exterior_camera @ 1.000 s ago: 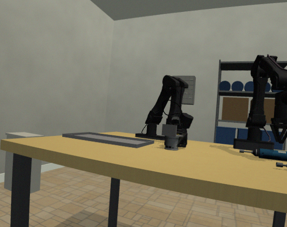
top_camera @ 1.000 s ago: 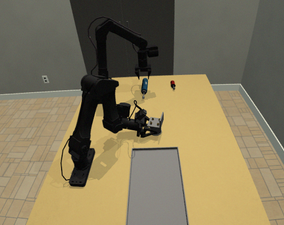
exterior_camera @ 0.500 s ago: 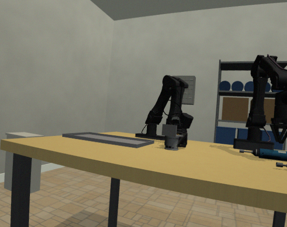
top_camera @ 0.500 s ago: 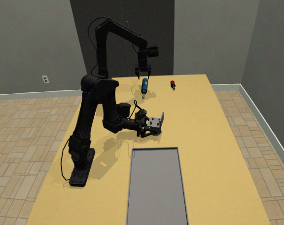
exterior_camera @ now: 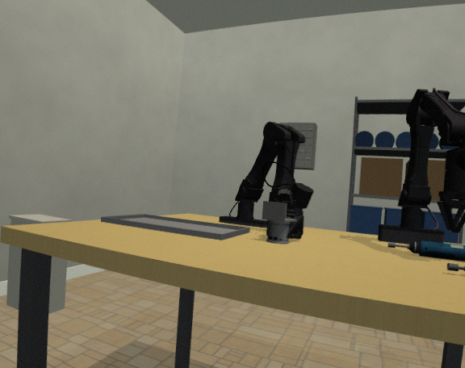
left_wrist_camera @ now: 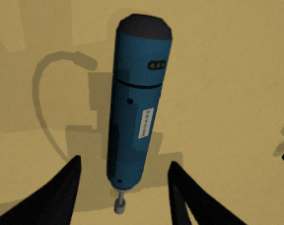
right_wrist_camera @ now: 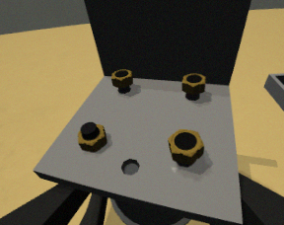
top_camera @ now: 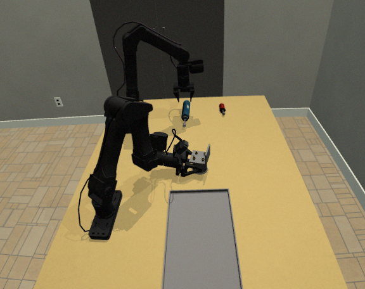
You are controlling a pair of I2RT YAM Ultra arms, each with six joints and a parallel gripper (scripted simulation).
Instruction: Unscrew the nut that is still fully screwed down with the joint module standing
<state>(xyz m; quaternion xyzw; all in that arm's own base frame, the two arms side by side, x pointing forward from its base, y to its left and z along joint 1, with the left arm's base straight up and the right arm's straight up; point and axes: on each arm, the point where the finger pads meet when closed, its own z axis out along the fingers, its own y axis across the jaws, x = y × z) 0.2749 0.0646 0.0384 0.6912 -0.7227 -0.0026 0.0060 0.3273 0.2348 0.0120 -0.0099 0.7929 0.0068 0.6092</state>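
Note:
Right now my right hand is 1 cm below the joint module. Also, from my right hand: bracket 5 cm above; grey tray 33 cm to the right, 2 cm below, 1 cm behind; socket 31 cm to the left, 7 cm behind.

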